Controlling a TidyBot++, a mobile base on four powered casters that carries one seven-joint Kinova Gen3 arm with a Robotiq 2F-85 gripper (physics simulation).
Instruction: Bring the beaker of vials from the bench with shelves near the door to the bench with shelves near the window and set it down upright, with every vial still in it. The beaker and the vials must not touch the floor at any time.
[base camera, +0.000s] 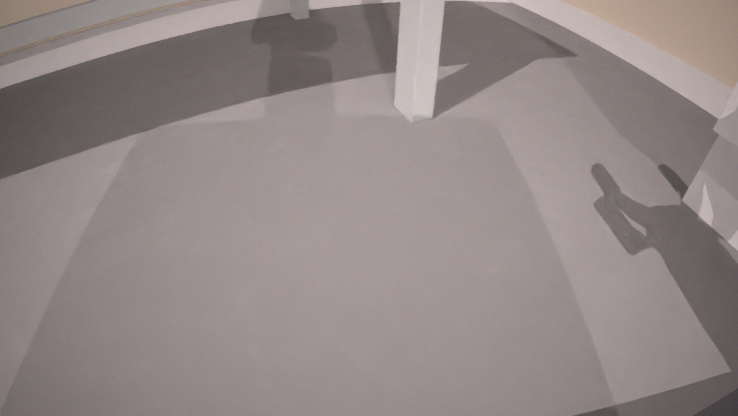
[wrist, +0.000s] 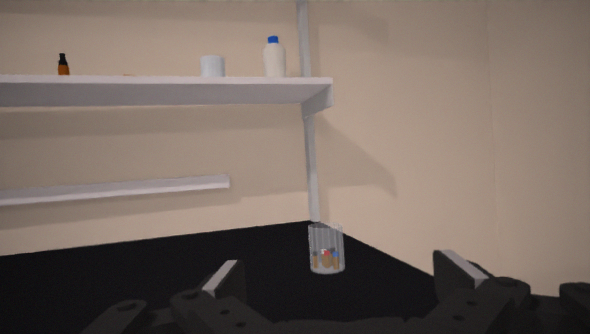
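The clear beaker (wrist: 326, 245) stands upright on the black bench top (wrist: 150, 280) near its right back corner in the wrist view. Several small amber vials (wrist: 326, 259) with red, blue, white and dark caps are inside it, low down. My gripper (wrist: 337, 276) is open, with its fingers wide apart at the bottom of the wrist view. The beaker stands beyond the fingers, between them in the picture, and touches neither. The beaker and the gripper do not show in the base camera view; the arm's shadow lies on the floor at the right there.
A white shelf (wrist: 165, 92) above the bench bears a blue-capped bottle (wrist: 275, 60), a pale blue container (wrist: 213, 66) and a small amber bottle (wrist: 63, 65). An upright rail (wrist: 311, 165) stands behind the beaker. A white bench leg (base camera: 417, 62) stands ahead of the base. Walls meet at the right back.
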